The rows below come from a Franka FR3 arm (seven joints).
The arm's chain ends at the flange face. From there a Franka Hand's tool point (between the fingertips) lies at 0.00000 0.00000 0.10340 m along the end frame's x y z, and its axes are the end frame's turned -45 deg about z.
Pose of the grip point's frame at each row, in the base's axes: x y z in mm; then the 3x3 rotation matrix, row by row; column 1 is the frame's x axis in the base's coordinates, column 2 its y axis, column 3 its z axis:
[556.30 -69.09 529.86], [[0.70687 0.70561 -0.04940], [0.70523 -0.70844 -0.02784], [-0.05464 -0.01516 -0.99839]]
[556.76 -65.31 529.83], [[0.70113 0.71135 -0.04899], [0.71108 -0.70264 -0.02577], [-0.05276 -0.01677 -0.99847]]
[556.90 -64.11 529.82], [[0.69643 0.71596 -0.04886], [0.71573 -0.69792 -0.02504], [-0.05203 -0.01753 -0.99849]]
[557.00 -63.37 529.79], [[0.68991 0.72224 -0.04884], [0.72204 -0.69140 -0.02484], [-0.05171 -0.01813 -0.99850]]
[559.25 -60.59 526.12], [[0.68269 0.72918 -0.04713], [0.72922 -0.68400 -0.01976], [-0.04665 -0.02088 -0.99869]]
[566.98 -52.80 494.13], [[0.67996 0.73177 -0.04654], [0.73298 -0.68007 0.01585], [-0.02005 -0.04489 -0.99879]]
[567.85 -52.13 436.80], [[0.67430 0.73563 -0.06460], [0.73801 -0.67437 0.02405], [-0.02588 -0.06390 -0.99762]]
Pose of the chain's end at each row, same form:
[561.41 -66.21 633.09], [[0.99877 -0.00089 -0.04940], [-0.00227 -0.99962 -0.02784], [-0.04936 0.02792 -0.99839]]
[561.83 -62.65 633.07], [[0.99877 0.00723 -0.04899], [0.00597 -0.99965 -0.02577], [-0.04917 0.02545 -0.99847]]
[561.95 -61.52 633.06], [[0.99871 0.01381 -0.04886], [0.01259 -0.99960 -0.02504], [-0.04919 0.02440 -0.99849]]
[562.05 -60.80 633.03], [[0.99854 0.02286 -0.04884], [0.02167 -0.99945 -0.02484], [-0.04938 0.02374 -0.99850]]
[564.12 -58.55 629.38], [[0.99834 0.03287 -0.04713], [0.03198 -0.99930 -0.01976], [-0.04775 0.01822 -0.99869]]
[571.79 -54.44 597.40], [[0.99824 0.03664 -0.04654], [0.03741 -0.99918 0.01585], [-0.04592 -0.01756 -0.99879]]
[574.53 -54.62 539.95], [[0.99697 0.04337 -0.06460], [0.04500 -0.99870 0.02405], [-0.06348 -0.02688 -0.99762]]

